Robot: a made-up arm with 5 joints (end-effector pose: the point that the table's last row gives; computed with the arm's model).
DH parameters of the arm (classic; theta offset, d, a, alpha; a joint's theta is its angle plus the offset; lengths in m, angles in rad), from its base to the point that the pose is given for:
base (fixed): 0 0 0 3.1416
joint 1: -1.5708 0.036 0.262 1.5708
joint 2: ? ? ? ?
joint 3: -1.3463 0 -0.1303 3.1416
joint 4: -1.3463 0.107 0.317 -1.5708
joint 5: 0 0.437 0.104 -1.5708
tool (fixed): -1.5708 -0.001 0 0
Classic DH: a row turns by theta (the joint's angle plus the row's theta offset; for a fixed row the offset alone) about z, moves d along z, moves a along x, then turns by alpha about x.
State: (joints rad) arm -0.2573 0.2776 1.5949 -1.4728 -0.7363
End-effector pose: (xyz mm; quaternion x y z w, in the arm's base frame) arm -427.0 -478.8 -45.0 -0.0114 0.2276 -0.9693 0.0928
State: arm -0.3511 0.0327 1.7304 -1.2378 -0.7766
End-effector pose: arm -421.9 -450.2 -199.0 -0.0297 0.3625 -0.9278 0.0837
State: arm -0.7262 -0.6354 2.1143 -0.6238 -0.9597
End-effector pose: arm -470.7 -314.8 -411.8 -0.2188 0.6669 -0.7099 0.0582
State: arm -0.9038 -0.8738 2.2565 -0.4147 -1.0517
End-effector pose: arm -510.3 -305.0 -403.5 -0.3299 0.7271 -0.6011 0.0338
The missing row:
joint 2: 0 0.102 -0.104 1.5708
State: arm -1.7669 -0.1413 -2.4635 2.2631 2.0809
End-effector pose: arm -630.5 -412.9 10.2 0.0426 -0.8607 -0.4961 0.1064
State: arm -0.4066 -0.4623 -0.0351 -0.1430 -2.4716
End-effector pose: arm -23.0 506.5 -121.1 -0.8146 -0.2227 0.1136 0.5234
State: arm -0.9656 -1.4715 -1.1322 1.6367 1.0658
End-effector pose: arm -446.8 -244.3 -538.5 0.0647 0.2575 -0.8269 0.4957
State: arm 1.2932 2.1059 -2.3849 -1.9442 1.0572
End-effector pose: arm 307.0 -456.4 -157.8 -0.5216 0.1199 -0.5070 0.6756
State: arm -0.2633 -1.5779 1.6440 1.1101 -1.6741
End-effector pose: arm 29.2 495.2 222.1 -0.0114 -0.2672 0.1120 0.9570
